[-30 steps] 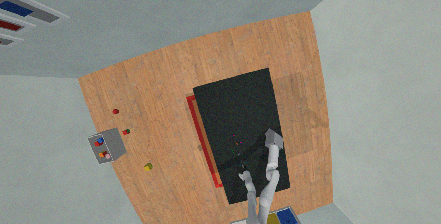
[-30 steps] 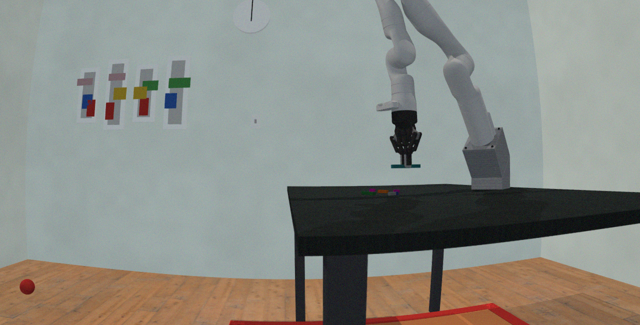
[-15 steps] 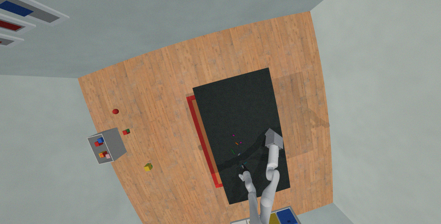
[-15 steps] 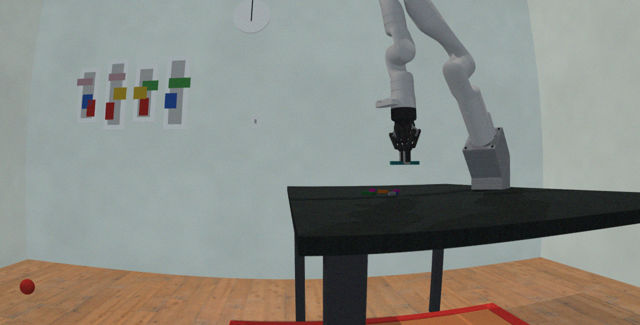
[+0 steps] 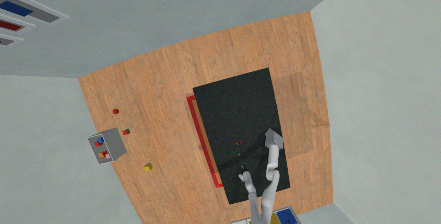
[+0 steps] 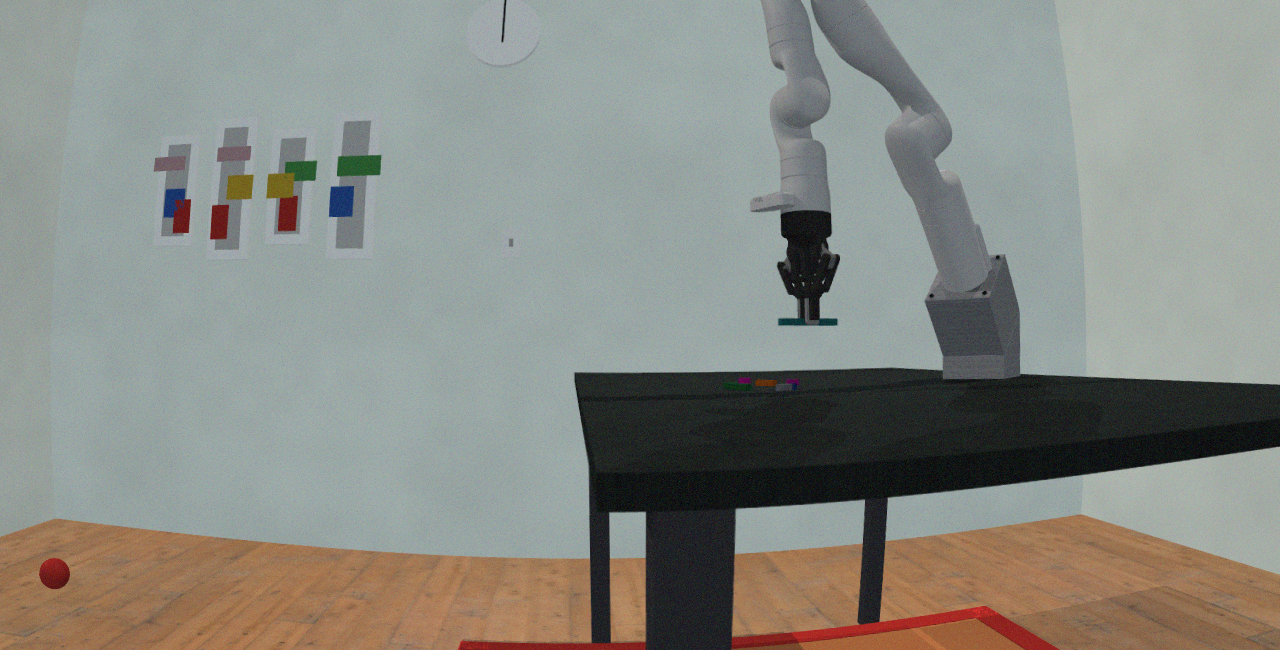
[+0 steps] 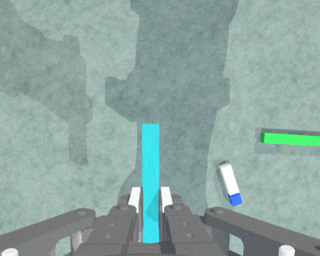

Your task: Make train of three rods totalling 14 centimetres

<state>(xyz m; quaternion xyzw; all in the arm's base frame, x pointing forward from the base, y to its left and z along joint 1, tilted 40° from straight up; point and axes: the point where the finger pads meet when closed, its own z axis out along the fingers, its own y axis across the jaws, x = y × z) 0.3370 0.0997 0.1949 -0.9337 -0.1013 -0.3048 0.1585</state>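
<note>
Right now the turquoise rod is 10 mm below my hand. From my hand the other things lie so: green rod: 130 mm to the right, 110 mm below, 80 mm ahead; then small blue rod: 110 mm below, 90 mm to the right; then grey rod: 110 mm below, 80 mm to the right, 20 mm ahead.
</note>
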